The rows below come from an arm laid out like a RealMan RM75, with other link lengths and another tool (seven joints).
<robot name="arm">
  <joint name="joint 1" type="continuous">
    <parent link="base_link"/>
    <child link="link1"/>
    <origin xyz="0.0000 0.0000 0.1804" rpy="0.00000 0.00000 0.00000"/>
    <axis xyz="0 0 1"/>
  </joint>
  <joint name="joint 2" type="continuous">
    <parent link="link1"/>
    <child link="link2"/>
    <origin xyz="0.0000 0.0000 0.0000" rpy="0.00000 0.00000 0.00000"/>
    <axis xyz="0 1 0"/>
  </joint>
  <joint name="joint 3" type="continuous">
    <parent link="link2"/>
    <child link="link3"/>
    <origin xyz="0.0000 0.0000 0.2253" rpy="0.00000 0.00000 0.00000"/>
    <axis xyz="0 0 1"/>
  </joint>
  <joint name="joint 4" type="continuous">
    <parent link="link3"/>
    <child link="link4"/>
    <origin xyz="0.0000 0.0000 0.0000" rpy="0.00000 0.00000 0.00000"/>
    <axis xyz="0 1 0"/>
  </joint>
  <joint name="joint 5" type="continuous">
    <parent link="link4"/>
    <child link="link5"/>
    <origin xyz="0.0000 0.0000 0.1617" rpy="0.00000 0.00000 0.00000"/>
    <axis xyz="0 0 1"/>
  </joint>
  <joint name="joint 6" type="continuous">
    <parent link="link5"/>
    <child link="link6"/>
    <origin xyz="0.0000 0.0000 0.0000" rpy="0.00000 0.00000 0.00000"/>
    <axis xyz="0 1 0"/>
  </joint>
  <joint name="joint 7" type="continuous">
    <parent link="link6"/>
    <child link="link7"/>
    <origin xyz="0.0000 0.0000 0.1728" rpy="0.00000 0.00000 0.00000"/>
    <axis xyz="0 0 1"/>
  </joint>
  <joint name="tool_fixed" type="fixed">
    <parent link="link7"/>
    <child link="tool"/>
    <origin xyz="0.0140 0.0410 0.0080" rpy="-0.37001 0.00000 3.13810"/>
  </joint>
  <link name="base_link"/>
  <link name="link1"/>
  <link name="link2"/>
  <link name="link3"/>
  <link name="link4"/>
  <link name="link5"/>
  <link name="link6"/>
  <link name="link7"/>
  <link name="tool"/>
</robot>
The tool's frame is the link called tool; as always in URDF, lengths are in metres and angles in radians. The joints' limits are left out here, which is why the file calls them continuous.
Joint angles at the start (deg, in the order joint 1, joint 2, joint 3, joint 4, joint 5, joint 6, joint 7):
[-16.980 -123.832 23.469 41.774 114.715 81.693 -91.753]
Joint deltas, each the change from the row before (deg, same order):
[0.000 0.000 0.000 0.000 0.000 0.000 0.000]
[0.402 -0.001 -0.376 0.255 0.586 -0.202 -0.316]
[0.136 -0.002 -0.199 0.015 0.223 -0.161 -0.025]
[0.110 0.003 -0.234 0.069 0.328 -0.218 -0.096]
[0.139 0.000 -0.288 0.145 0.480 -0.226 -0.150]
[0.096 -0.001 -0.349 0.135 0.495 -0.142 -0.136]
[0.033 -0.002 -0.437 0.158 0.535 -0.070 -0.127]
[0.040 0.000 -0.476 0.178 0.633 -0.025 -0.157]
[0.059 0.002 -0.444 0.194 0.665 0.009 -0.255]
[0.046 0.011 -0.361 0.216 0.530 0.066 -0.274]
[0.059 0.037 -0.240 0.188 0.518 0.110 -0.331]
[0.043 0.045 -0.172 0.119 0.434 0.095 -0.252]
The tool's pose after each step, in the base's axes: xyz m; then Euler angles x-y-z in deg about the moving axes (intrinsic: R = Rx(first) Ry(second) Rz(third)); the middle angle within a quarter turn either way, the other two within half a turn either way. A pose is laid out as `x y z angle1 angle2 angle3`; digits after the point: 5 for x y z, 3 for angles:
-0.23546 0.26027 -0.04857 -124.859 -7.539 113.741
-0.23922 0.25882 -0.04820 -124.948 -8.490 113.458
-0.24085 0.25838 -0.04816 -124.923 -8.901 113.356
-0.24275 0.25810 -0.04808 -124.919 -9.418 113.273
-0.24510 0.25761 -0.04802 -124.970 -10.063 113.212
-0.24715 0.25713 -0.04788 -125.024 -10.620 113.147
-0.24892 0.25681 -0.04758 -125.057 -11.108 113.108
-0.25082 0.25627 -0.04734 -125.160 -11.624 113.063
-0.25271 0.25556 -0.04716 -125.352 -12.148 112.943
-0.25413 0.25500 -0.04675 -125.508 -12.547 112.825
-0.25538 0.25427 -0.04654 -125.787 -12.892 112.690
-0.25638 0.25361 -0.04647 -126.051 -13.159 112.594

